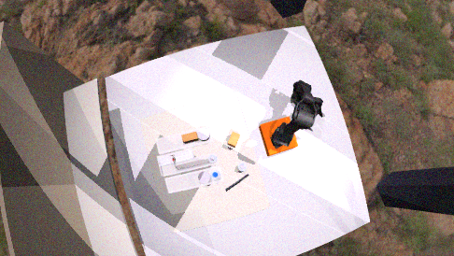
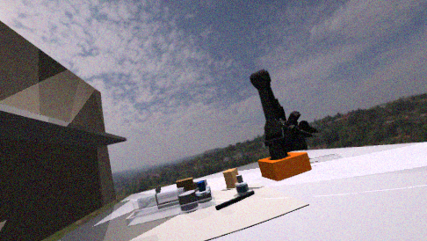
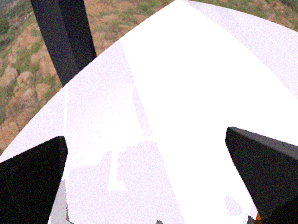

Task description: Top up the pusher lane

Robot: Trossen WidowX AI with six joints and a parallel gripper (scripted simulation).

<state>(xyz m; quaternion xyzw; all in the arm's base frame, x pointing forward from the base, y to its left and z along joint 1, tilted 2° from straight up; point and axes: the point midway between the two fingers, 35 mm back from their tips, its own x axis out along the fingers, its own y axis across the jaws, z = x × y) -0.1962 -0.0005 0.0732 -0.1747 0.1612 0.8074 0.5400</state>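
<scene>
Now: gripper tip 48 cm short of the black rod, 6 cm to the right of it and 12 cm above it. From my gripper tip the other things lie so: clear rack: 67 cm ahead, 16 cm to the right, 11 cm below.
</scene>
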